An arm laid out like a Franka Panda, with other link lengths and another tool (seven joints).
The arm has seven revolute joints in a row. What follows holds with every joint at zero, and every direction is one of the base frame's. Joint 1 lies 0.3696 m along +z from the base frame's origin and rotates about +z. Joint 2 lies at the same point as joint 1 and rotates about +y. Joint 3 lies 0.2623 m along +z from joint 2 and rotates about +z. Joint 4 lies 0.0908 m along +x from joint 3 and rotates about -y. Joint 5 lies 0.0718 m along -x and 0.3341 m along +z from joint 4 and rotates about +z. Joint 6 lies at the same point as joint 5 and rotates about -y. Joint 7 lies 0.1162 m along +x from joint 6 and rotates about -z. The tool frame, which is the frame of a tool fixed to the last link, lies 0.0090 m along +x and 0.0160 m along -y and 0.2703 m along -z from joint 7; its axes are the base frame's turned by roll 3.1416, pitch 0.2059 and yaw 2.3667 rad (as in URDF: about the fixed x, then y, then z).
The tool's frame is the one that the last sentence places.
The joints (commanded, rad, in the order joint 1, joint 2, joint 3, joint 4, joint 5, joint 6, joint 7), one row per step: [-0.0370, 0.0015, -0.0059, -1.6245, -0.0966, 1.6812, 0.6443]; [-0.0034, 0.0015, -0.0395, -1.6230, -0.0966, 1.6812, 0.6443]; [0.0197, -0.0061, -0.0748, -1.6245, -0.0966, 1.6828, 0.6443]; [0.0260, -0.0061, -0.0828, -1.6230, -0.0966, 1.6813, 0.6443]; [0.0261, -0.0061, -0.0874, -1.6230, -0.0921, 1.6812, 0.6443]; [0.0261, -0.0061, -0.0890, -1.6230, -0.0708, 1.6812, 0.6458]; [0.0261, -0.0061, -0.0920, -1.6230, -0.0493, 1.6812, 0.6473]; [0.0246, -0.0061, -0.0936, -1.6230, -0.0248, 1.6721, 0.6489]
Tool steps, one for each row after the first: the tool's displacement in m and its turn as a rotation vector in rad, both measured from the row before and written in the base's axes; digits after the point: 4 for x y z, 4 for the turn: [0.0003, 0.0000, 0.0007, -0.0001, -0.0015, 0.0000]; [-0.0012, -0.0068, 0.0037, 0.0001, -0.0077, -0.0120]; [-0.0002, -0.0010, 0.0005, 0.0000, 0.0000, -0.0018]; [-0.0003, -0.0014, -0.0002, 0.0045, -0.0002, -0.0047]; [0.0002, 0.0045, -0.0008, 0.0213, -0.0014, -0.0041]; [0.0001, 0.0038, -0.0007, 0.0215, -0.0015, -0.0055]; [-0.0022, 0.0047, -0.0019, 0.0251, 0.0074, -0.0062]
